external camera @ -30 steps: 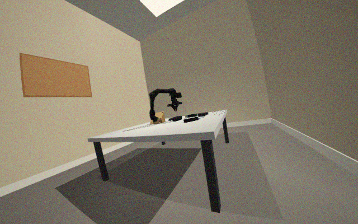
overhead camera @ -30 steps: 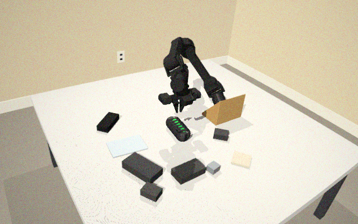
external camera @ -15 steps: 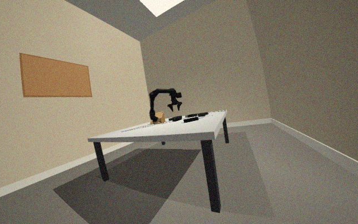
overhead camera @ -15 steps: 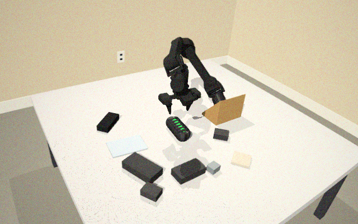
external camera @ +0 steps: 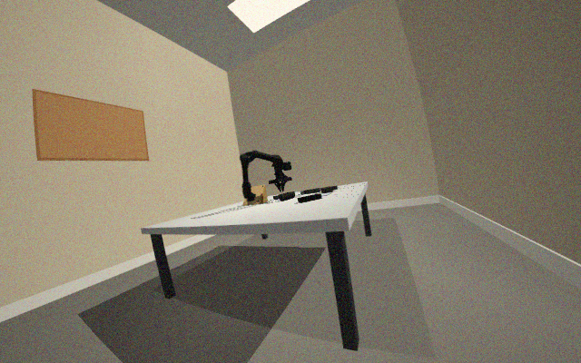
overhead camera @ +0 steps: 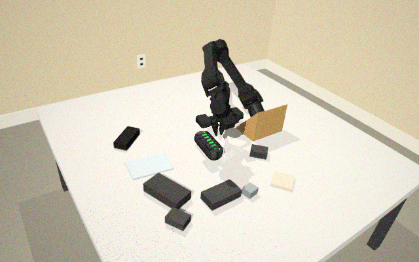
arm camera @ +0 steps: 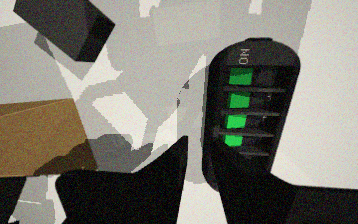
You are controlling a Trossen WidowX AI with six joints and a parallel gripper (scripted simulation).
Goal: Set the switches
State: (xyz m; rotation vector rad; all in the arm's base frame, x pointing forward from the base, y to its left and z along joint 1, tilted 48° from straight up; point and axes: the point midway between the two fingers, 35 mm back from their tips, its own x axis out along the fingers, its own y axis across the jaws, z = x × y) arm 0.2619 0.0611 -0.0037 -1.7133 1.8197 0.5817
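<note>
My gripper tip is now 120 mm to the right of the dark cube, 120 mm past it and 50 mm above it. Also, from my gripper tip: pale blue plate 290 mm ahead, 60 mm below, 30 mm to the right; then cream tile 290 mm to the left, 90 mm behind, 60 mm below; then grey cube 280 mm to the left, 60 mm ahead, 50 mm below.
</note>
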